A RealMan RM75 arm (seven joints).
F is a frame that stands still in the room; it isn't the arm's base.
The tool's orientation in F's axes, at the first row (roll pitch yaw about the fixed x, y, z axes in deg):
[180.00, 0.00, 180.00]
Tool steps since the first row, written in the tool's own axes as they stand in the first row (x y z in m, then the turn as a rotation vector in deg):
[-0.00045, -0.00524, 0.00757, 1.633, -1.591, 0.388]
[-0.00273, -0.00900, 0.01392, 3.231, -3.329, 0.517]
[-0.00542, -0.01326, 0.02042, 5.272, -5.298, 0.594]
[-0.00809, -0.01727, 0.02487, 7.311, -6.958, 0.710]
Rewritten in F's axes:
[0.00045, -0.00524, -0.00757, -1.633, -1.591, -0.388]
[0.00273, -0.00900, -0.01392, -3.231, -3.329, -0.517]
[0.00542, -0.01326, -0.02042, -5.272, -5.298, -0.594]
[0.00809, -0.01727, -0.02487, -7.311, -6.958, -0.710]

